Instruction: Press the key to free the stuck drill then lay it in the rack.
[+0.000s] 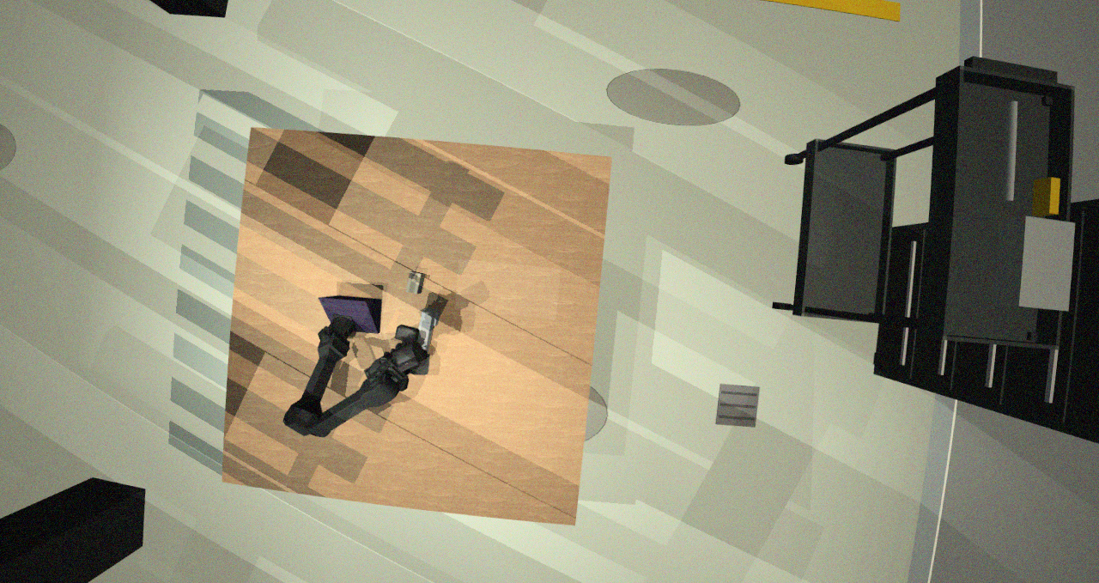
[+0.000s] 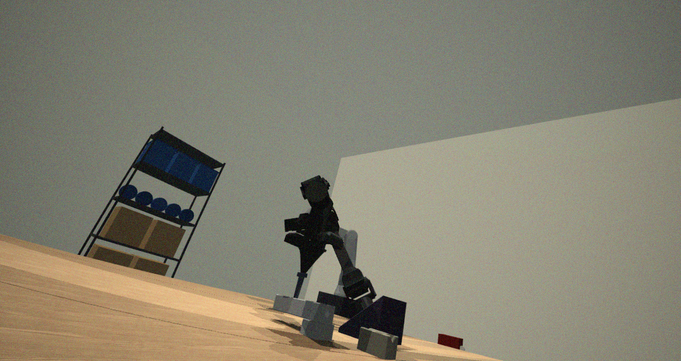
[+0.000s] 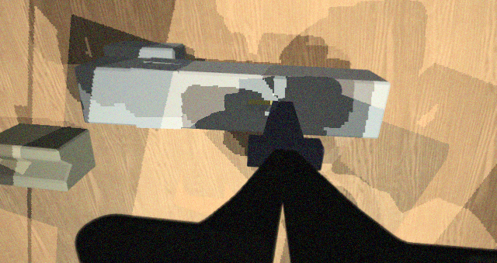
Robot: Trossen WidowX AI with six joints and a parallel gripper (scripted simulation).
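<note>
Right now my gripper tip is 3 cm above the key. Also, from my gripper tip: housing 9 cm below, 4 cm to the left; then rack 21 cm to the left, 10 cm below, 6 cm behind; then drill 8 cm below, 6 cm to the left, 1 cm ahead.
</note>
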